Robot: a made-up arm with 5 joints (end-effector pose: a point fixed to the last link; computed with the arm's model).
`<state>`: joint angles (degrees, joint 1 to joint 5).
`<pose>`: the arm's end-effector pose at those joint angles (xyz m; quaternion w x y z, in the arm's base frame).
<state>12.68 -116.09 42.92 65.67 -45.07</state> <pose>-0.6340 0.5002 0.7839 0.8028 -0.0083 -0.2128 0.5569</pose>
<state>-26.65 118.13 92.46 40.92 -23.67</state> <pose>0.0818 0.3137 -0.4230 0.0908 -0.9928 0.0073 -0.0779</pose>
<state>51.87 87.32 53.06 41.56 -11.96</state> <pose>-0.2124 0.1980 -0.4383 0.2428 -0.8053 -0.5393 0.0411</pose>
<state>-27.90 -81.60 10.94 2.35 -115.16</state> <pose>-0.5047 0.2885 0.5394 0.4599 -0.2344 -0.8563 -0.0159</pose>
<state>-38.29 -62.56 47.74 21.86 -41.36</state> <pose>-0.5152 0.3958 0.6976 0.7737 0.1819 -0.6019 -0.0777</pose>
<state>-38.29 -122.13 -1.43 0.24 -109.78</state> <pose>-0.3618 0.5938 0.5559 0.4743 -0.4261 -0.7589 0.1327</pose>
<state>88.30 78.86 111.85 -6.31 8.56</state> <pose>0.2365 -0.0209 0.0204 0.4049 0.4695 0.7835 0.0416</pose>
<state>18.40 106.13 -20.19 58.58 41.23</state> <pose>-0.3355 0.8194 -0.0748 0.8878 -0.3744 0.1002 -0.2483</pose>
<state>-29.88 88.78 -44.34 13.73 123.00</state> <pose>0.1296 0.7569 0.0754 0.5117 0.2268 -0.0051 -0.8286</pose>
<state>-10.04 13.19 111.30 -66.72 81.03</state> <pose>-0.5581 0.2833 0.5915 0.1157 0.8688 -0.3139 -0.3652</pose>
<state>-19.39 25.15 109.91 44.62 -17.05</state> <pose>-0.2380 -0.2437 0.4376 0.7038 0.7055 -0.0805 -0.0208</pose>
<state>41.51 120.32 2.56 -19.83 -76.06</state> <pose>-0.7164 0.1469 -0.1663 0.0688 0.5082 0.6608 -0.5481</pose>
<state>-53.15 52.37 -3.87 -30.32 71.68</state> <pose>-0.2185 0.4108 -0.3231 0.6750 -0.6398 -0.0966 -0.3546</pose>
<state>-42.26 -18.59 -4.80 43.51 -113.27</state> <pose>-0.1869 -0.0505 0.1759 0.1765 0.2786 -0.9381 -0.1062</pose>
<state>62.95 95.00 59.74 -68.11 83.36</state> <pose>-0.0414 -0.2641 -0.1571 0.3094 -0.2385 -0.5554 0.7341</pose>
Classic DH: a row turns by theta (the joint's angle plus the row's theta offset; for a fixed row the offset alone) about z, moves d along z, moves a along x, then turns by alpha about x. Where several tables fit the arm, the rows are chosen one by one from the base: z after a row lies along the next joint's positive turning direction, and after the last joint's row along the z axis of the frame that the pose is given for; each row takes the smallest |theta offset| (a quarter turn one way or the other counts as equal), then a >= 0, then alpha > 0; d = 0 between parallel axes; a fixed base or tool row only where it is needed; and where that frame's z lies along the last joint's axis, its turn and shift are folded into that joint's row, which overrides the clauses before.
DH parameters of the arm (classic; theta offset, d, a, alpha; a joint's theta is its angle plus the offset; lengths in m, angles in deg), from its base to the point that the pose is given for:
base (fixed): -48.49 0 -0.1162 0
joint 1: -25.23 0.2761 -0.3158 -68.17
joint 2: -84.4 -0.4897 0.1139 149.23
joint 3: 11.8 -0.4438 -0.0078 105.06
joint 4: 37.86 0.3927 -0.1877 63.65
joint 5: 58.3 -0.3668 0.0736 -136.69
tool (fixed): -130.32 -0.0114 0 0

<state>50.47 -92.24 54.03 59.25 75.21</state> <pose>-0.5947 0.0006 0.9542 0.7595 0.2353 0.5829 0.1675</pose>
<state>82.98 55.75 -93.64 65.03 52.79</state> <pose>-0.4929 0.4118 0.1961 0.9130 -0.3347 0.2332 -0.0003</pose>
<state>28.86 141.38 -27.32 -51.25 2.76</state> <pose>-0.8483 0.2470 -0.0698 0.6459 0.1591 -0.6007 0.4434</pose>
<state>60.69 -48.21 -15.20 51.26 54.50</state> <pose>0.1715 -0.0210 0.4484 0.0802 -0.3242 -0.7404 -0.5834</pose>
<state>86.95 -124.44 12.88 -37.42 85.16</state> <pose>-0.4815 -0.6819 0.4348 0.3420 0.6251 0.5454 0.4413</pose>
